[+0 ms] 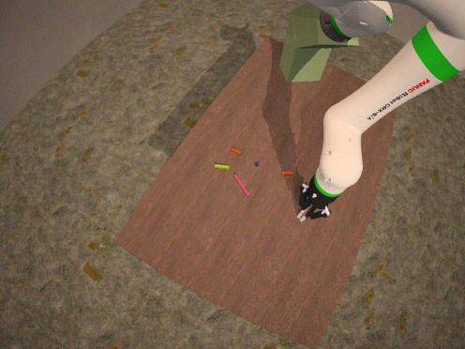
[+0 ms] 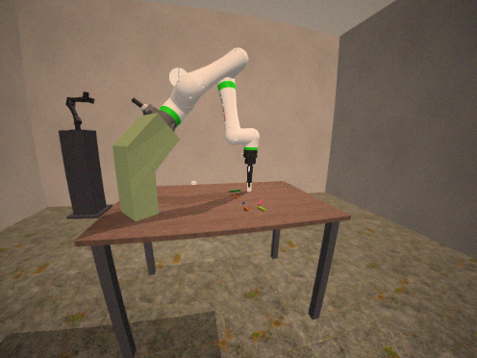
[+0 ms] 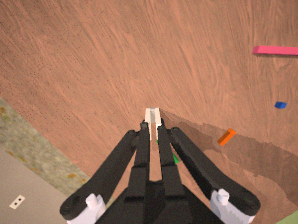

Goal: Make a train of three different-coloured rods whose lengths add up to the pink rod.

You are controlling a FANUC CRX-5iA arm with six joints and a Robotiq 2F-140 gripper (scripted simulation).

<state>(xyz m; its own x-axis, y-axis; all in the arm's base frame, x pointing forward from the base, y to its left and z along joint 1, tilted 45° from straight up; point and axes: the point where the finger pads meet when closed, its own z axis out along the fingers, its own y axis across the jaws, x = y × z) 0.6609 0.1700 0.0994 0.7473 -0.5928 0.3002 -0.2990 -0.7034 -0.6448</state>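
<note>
Now: the blue rod 9 cm behind my hand, 23 cm to the right of it and 3 cm below it. The rest, counted from my hand: green rod (10 cm behind, 1 cm to the left, 3 cm below); pink rod (1 cm ahead, 24 cm to the right, 3 cm below); grey rod (3 cm below).
</note>
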